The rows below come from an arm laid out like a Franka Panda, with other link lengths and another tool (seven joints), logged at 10 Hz.
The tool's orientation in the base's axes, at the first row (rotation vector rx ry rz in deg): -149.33 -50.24 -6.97
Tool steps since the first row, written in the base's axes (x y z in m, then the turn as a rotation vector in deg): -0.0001 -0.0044 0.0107 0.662 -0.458 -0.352; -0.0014 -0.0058 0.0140 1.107 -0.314 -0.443; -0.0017 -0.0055 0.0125 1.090 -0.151 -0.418; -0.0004 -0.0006 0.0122 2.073 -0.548 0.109; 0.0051 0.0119 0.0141 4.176 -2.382 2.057
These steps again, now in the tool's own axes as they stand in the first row. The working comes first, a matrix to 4 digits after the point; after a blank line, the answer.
The tool's axes in the first row as the columns of a matrix, in the base's axes (used below as rounded here):
0.8009 0.5975 -0.0403
0.5640 -0.7299 0.3863
0.2014 -0.3321 -0.9215

-0.0004 -0.0004 -0.0116 0.201 0.847 0.121; -0.0016 -0.0013 -0.0151 0.620 1.038 0.242; -0.0019 -0.0012 -0.0136 0.704 0.900 0.283; 0.0018 -0.0039 -0.0115 1.373 1.602 -0.396; 0.0136 -0.0103 -0.0086 2.415 3.551 -2.984
